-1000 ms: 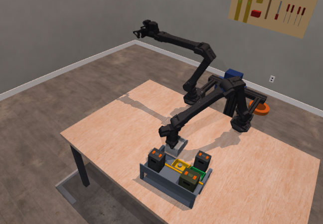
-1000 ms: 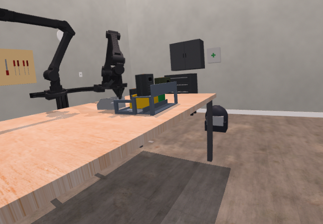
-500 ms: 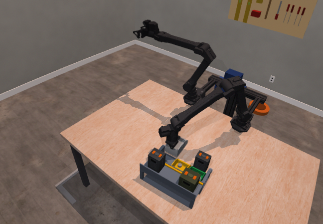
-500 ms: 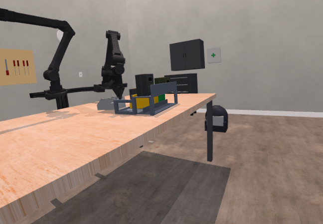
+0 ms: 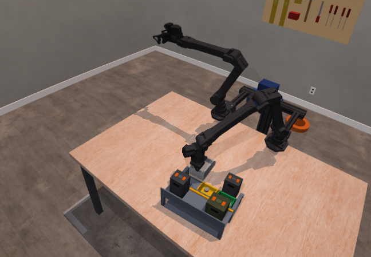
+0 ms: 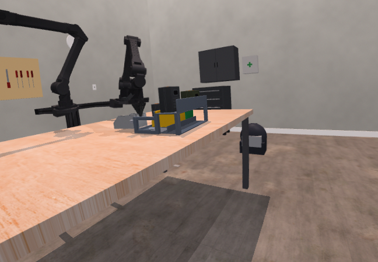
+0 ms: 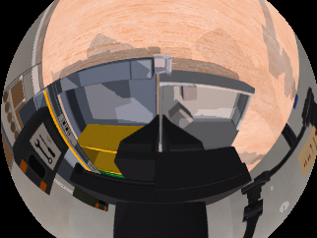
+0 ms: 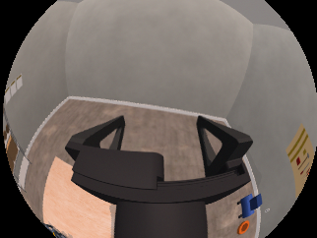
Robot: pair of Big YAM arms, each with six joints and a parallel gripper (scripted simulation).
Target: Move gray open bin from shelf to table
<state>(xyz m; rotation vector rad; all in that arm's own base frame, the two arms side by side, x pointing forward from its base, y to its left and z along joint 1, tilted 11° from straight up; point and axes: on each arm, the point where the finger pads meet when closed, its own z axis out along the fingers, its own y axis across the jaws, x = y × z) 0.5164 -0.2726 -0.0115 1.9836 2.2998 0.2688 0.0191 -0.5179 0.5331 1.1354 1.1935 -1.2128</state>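
The gray open bin is 80 mm behind my left hand, 30 mm below it and 10 mm to the right of it. The rest, counted from my left hand: yellow bin (130 mm to the left, 90 mm ahead, 40 mm below); gray shelf (140 mm to the left, 110 mm ahead, 20 mm below); green bin (250 mm to the left, 70 mm ahead, 40 mm below).
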